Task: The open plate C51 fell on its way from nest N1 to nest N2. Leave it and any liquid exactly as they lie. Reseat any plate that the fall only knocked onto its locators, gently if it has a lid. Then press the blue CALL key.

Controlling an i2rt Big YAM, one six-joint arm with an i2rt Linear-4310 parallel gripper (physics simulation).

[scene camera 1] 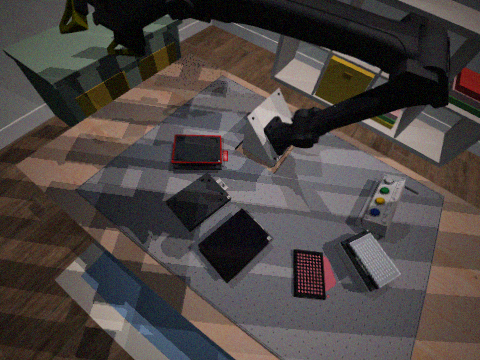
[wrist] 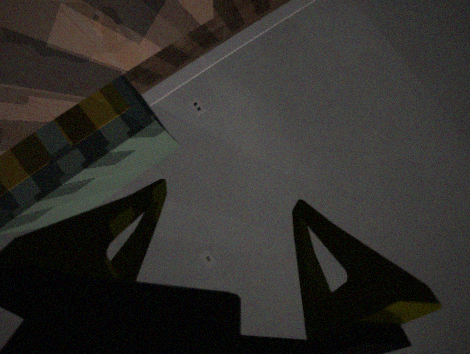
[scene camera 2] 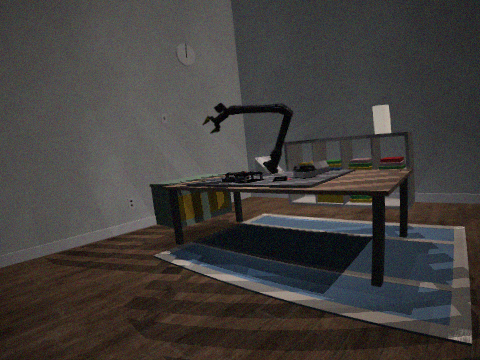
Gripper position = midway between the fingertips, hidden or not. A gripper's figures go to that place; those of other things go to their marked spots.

Scene:
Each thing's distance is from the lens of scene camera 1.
my gripper (scene camera 1: 86,41): 0.59 m
red-welled plate (scene camera 1: 309,282): 0.71 m
red-framed dark plate (scene camera 1: 195,149): 0.81 m
The marked spots on the red-framed dark plate and the red-welled plate are 0.54 m apart.

